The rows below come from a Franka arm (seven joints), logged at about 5 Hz.
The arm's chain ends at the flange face. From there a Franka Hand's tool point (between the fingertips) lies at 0.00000 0.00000 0.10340 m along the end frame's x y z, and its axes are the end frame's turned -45 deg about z.
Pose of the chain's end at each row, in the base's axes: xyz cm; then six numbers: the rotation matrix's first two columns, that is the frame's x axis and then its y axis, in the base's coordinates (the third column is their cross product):
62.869 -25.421 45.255 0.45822 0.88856 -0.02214 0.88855 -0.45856 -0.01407
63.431 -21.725 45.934 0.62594 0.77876 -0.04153 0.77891 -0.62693 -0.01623
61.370 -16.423 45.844 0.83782 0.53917 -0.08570 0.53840 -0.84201 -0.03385
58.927 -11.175 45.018 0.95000 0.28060 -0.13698 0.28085 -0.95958 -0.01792
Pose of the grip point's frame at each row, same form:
62.635 -25.558 34.919 -0.30429 0.95256 -0.00571 0.95231 0.30406 -0.02560
63.031 -21.954 35.604 -0.10817 0.99397 -0.01789 0.99338 0.10736 -0.04084
60.435 -16.607 35.548 0.21172 0.97664 -0.03666 0.97313 -0.21414 -0.08453
57.516 -11.397 34.777 0.47316 0.87694 -0.08419 0.87034 -0.48011 -0.10953

